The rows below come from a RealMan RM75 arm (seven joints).
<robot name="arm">
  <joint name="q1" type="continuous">
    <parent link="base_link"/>
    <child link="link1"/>
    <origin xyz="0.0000 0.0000 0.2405" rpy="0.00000 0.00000 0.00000"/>
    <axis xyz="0 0 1"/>
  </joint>
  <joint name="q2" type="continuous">
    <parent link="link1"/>
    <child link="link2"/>
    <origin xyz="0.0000 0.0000 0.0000" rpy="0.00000 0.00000 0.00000"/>
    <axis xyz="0 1 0"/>
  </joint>
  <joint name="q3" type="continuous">
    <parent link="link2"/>
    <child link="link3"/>
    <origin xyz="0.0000 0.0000 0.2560" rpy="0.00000 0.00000 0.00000"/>
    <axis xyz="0 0 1"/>
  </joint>
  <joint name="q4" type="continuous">
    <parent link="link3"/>
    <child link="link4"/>
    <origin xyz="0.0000 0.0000 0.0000" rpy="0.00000 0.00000 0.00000"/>
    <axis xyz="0 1 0"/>
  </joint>
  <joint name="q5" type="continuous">
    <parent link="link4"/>
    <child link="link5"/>
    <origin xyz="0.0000 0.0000 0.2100" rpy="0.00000 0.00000 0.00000"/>
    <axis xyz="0 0 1"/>
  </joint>
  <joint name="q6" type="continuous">
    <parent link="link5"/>
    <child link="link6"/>
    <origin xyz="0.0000 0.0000 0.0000" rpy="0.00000 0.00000 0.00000"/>
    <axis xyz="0 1 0"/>
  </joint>
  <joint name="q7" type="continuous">
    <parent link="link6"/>
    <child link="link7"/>
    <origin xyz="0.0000 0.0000 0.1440" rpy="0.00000 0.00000 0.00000"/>
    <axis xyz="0 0 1"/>
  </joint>
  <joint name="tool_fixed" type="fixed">
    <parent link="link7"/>
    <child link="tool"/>
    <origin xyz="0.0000 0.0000 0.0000" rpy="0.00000 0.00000 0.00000"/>
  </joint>
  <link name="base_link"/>
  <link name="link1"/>
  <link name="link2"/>
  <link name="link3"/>
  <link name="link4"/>
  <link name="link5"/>
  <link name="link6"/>
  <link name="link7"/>
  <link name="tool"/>
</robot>
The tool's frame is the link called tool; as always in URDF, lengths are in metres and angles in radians. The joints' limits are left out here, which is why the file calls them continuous.
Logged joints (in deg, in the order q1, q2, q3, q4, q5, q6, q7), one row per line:
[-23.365 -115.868 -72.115 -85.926 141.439 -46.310 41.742]
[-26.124 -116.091 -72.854 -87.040 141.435 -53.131 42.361]
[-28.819 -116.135 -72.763 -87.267 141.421 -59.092 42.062]
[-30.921 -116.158 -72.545 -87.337 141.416 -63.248 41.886]
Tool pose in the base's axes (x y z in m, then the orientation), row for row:
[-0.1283 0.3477 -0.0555 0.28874 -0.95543 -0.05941 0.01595]
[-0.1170 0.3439 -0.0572 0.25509 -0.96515 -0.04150 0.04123]
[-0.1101 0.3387 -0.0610 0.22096 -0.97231 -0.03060 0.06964]
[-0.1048 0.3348 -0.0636 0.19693 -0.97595 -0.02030 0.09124]
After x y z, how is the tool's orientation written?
As a quaternion, w x y z.
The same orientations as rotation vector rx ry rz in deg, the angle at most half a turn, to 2 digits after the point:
[-146.13 -9.09 2.44]
[-150.17 -6.46 6.41]
[-154.00 -4.85 11.03]
[-156.57 -3.26 14.64]

